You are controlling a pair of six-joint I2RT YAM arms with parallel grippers.
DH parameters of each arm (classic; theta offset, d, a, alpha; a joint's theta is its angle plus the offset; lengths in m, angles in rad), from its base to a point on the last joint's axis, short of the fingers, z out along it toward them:
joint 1: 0 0.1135 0.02 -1.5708
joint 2: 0 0 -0.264 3.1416
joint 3: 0.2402 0 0.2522 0
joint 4: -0.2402 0 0.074 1.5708
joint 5: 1.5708 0 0 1.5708
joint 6: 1.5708 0.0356 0 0
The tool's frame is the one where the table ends.
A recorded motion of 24 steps. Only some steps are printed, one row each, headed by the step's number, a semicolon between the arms.
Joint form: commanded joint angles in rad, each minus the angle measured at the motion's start. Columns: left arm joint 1, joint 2, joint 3, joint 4, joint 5, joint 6; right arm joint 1, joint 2, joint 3, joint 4, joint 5, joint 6.
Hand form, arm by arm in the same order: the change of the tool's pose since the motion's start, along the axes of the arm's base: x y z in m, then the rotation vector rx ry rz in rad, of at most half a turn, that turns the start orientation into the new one. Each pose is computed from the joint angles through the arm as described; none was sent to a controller.
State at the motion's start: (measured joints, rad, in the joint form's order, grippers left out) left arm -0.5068 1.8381 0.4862 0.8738 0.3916 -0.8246; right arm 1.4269 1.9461 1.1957 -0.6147 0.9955 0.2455
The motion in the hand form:
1: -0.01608 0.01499 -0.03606 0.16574 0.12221 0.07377; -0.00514 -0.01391 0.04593 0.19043 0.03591 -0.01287
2: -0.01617 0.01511 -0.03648 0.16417 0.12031 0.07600; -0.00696 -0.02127 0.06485 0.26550 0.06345 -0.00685
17: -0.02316 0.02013 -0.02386 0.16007 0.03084 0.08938; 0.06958 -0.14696 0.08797 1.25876 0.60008 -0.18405
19: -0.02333 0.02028 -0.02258 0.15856 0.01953 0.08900; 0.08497 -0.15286 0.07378 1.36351 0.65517 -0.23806
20: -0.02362 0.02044 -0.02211 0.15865 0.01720 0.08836; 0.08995 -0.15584 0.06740 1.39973 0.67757 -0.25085
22: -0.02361 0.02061 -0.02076 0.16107 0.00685 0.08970; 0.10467 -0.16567 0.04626 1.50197 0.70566 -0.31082
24: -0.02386 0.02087 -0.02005 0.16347 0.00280 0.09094; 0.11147 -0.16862 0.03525 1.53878 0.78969 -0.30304
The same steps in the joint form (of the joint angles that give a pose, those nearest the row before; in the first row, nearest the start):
1: 0.0067 0.0701 -0.0520 -0.0777 -0.1032 0.0376; 0.0058 -0.1664 -0.0283 -0.0050 -0.0549 0.0612
2: 0.0067 0.0732 -0.0536 -0.0700 -0.1047 0.0361; 0.0058 -0.2380 -0.0390 -0.0034 -0.0916 0.0719
17: 0.0067 0.0057 -0.1058 -0.0148 -0.1354 0.0683; -0.4925 -0.7850 -0.5299 0.5362 -0.9583 0.4247
19: 0.0067 0.0011 -0.1088 -0.0071 -0.1369 0.0729; -0.5676 -0.7452 -0.5774 0.6538 -1.0516 0.5071
20: 0.0067 -0.0019 -0.1103 -0.0070 -0.1369 0.0744; -0.5952 -0.7298 -0.6003 0.7047 -1.0902 0.5335
22: 0.0067 -0.0080 -0.1119 -0.0055 -0.1415 0.0805; -0.6719 -0.6672 -0.6678 0.8667 -1.1592 0.6146
24: 0.0067 -0.0127 -0.1134 -0.0071 -0.1446 0.0836; -0.7119 -0.6179 -0.6910 0.9473 -1.2652 0.6472

